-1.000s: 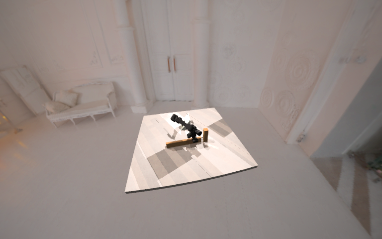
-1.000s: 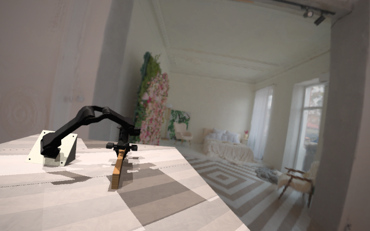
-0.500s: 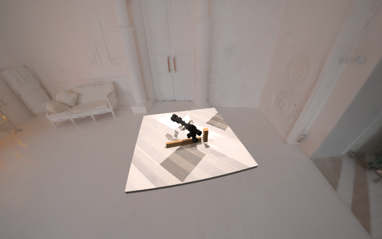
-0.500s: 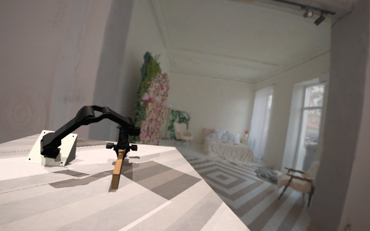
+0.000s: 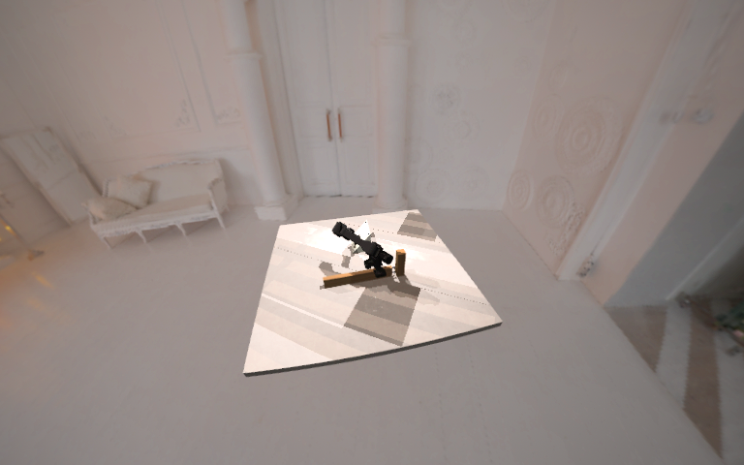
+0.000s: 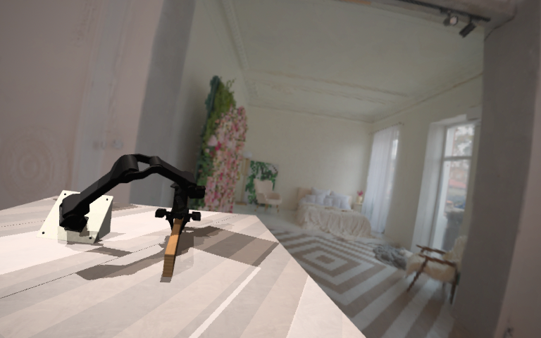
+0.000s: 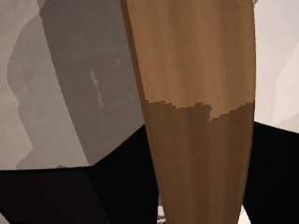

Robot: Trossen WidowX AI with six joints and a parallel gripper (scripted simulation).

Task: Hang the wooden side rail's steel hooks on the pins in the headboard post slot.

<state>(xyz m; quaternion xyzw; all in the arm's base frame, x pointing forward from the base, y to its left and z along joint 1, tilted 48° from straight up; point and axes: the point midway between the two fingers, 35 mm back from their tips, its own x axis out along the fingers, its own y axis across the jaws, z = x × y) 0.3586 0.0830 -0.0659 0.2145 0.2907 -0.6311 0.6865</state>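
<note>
Right now my gripper tip is 14 cm to the right of the wooden headboard post, 7 cm below it and 2 cm past it.
</note>
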